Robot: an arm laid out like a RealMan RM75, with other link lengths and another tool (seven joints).
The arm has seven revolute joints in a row. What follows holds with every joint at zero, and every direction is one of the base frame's.
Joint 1 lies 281.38 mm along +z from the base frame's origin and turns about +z.
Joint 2 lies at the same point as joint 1 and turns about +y.
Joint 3 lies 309.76 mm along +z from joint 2 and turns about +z.
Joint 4 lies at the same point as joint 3 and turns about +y.
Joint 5 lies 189 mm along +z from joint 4 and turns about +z.
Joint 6 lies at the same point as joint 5 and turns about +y.
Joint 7 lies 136.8 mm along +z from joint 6 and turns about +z.
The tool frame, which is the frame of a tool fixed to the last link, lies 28 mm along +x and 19 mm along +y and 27 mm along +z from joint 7; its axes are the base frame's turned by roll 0, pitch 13.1 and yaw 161.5 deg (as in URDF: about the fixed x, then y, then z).
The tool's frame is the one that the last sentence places.
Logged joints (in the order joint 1, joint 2, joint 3, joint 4, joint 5, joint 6, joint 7), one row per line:
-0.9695, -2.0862, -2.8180, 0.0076, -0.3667, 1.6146, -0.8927
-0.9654, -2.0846, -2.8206, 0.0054, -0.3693, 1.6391, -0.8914
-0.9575, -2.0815, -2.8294, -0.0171, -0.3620, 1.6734, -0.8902
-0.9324, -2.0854, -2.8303, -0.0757, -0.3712, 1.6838, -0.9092
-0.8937, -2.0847, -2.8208, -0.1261, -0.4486, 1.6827, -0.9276
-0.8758, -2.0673, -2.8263, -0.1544, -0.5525, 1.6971, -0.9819
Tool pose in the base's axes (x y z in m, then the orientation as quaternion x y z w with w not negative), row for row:
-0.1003, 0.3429, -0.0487, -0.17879, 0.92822, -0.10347, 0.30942
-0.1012, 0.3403, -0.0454, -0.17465, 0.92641, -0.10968, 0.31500
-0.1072, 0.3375, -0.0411, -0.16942, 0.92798, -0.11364, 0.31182
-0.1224, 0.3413, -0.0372, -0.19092, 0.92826, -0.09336, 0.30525
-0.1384, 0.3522, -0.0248, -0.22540, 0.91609, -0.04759, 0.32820
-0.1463, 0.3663, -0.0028, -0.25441, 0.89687, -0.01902, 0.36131
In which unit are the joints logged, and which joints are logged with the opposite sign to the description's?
The joints are logged in radians. Opposite sign: joint 3.
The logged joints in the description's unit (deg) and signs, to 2 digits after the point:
-55.55, -119.53, 161.46, 0.44, -21.01, 92.51, -51.15
-55.31, -119.44, 161.61, 0.31, -21.16, 93.91, -51.07
-54.86, -119.26, 162.11, -0.98, -20.74, 95.88, -51.00
-53.42, -119.48, 162.16, -4.34, -21.27, 96.47, -52.09
-51.21, -119.44, 161.62, -7.22, -25.70, 96.41, -53.15
-50.18, -118.45, 161.94, -8.85, -31.66, 97.24, -56.26

